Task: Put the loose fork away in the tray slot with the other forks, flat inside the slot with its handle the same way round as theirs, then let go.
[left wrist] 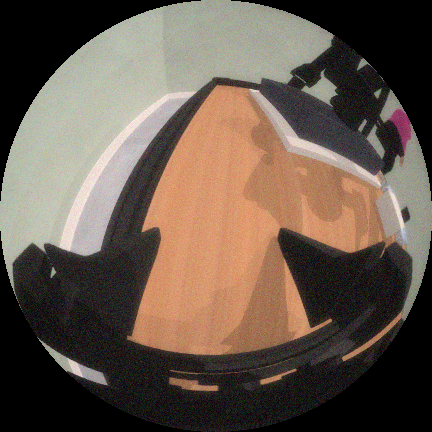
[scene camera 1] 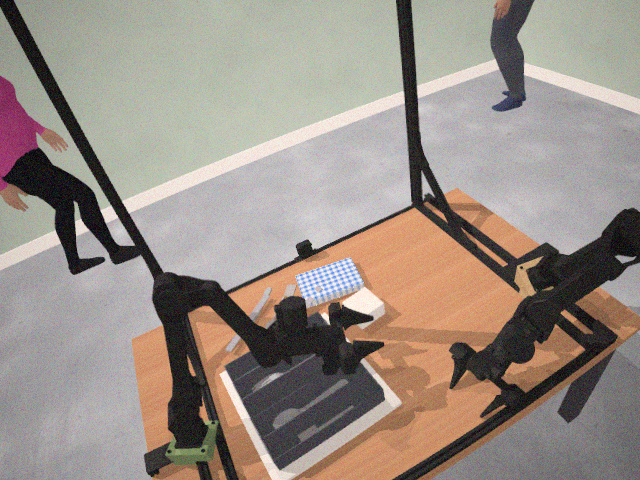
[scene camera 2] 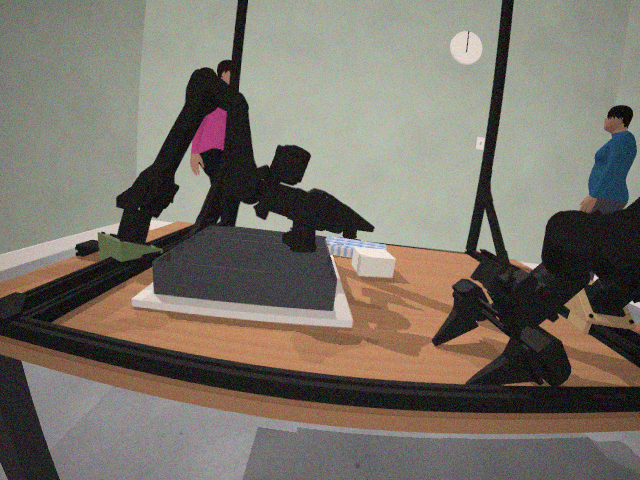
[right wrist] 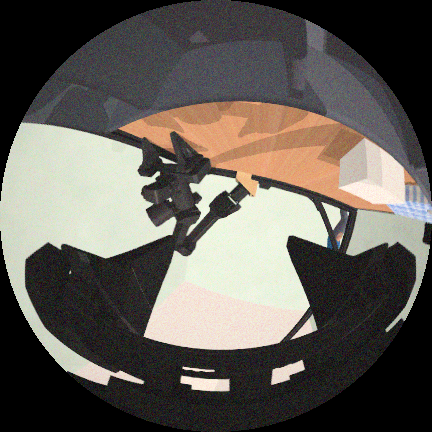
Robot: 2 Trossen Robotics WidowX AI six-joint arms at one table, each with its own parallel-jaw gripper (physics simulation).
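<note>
The dark slotted tray (scene camera 1: 369,400) (scene camera 2: 242,289) (left wrist: 325,122) sits on a white base and holds several grey utensils. A long grey utensil (scene camera 1: 256,306) lies on the table behind the tray, and a second grey piece (scene camera 1: 291,290) shows beside it, partly hidden by the right arm. I cannot tell which is the loose fork; the tray's forks are not clear either. My right gripper (scene camera 1: 377,330) (right wrist: 232,241) is open and empty above the tray's back right side. My left gripper (scene camera 1: 468,400) (scene camera 2: 452,363) (left wrist: 220,233) is open and empty, low near the front right edge, apart from the tray.
A white block (scene camera 1: 364,305) (scene camera 2: 373,263) (right wrist: 372,175) stands behind the tray, below and near the right gripper. A blue checked box (scene camera 1: 329,279) (scene camera 2: 341,248) lies beyond it. A black frame rail (scene camera 2: 310,387) runs along the front table edge.
</note>
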